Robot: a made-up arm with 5 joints. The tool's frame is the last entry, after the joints.
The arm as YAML. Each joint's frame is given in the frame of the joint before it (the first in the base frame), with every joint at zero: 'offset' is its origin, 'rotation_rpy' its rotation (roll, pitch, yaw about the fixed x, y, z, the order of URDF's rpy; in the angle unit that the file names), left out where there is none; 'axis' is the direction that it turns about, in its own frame. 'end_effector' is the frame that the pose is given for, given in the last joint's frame.
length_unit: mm
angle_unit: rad
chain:
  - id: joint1
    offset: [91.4, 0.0, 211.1]
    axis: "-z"
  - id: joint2
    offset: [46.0, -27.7, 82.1]
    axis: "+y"
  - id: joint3
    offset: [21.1, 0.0, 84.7]
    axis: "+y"
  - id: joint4
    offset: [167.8, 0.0, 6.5]
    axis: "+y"
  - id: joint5
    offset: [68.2, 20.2, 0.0]
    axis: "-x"
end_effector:
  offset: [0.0, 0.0, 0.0]
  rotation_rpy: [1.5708, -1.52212, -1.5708]
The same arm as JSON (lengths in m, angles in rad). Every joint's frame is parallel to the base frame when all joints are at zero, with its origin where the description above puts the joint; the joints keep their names.
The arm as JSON. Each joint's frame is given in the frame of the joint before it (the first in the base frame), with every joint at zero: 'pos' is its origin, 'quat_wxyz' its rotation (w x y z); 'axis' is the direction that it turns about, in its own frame. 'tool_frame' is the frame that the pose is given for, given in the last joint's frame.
{"length_unit": "m", "angle_unit": "rad", "joints": [{"joint": "joint1", "pos": [0.0914, 0.0, 0.2111], "quat_wxyz": [1.0, 0.0, 0.0, 0.0], "axis": [0.0, 0.0, -1.0]}, {"joint": "joint2", "pos": [0.046, -0.0277, 0.0821], "quat_wxyz": [1.0, 0.0, 0.0, 0.0], "axis": [0.0, 1.0, 0.0]}, {"joint": "joint3", "pos": [0.0211, 0.0, 0.0847], "quat_wxyz": [1.0, 0.0, 0.0, 0.0], "axis": [0.0, 1.0, 0.0]}, {"joint": "joint4", "pos": [0.1678, 0.0, 0.0065], "quat_wxyz": [1.0, 0.0, 0.0, 0.0], "axis": [0.0, 1.0, 0.0]}, {"joint": "joint5", "pos": [0.0682, 0.0202, 0.0], "quat_wxyz": [1.0, 0.0, 0.0, 0.0], "axis": [-1.0, 0.0, 0.0]}], "tool_frame": {"pos": [0.0, 0.0, 0.0], "quat_wxyz": [0.706897, 0.017208, -0.706897, -0.017208]}}
